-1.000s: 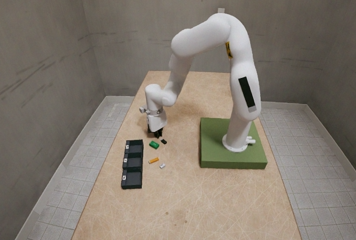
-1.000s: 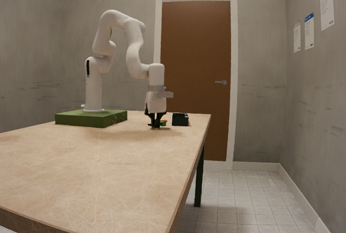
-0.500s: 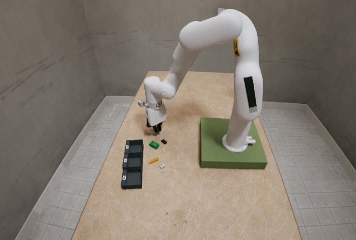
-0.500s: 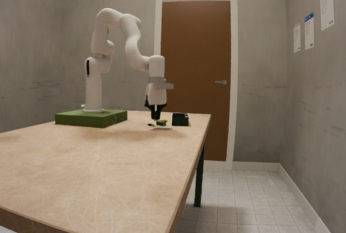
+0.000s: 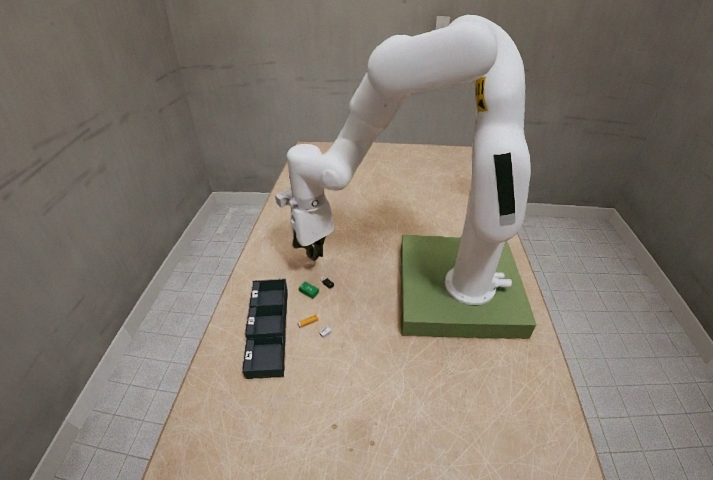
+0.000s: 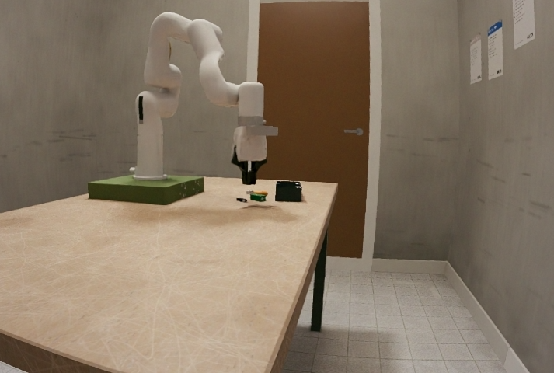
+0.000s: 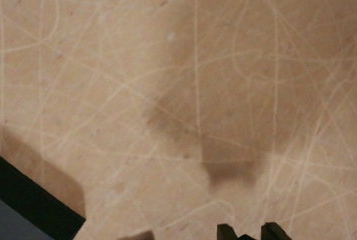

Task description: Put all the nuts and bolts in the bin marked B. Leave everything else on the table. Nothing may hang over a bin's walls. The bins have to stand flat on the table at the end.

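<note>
Now: the green block 70 mm to the left of my hand, 70 mm below it and 20 mm ahead of it. From my hand the other things lie so: small black nut: 20 mm below; then small piece: 200 mm to the left, 70 mm below, 50 mm behind; then orange cylinder: 170 mm to the left, 70 mm below, 10 mm behind.
</note>
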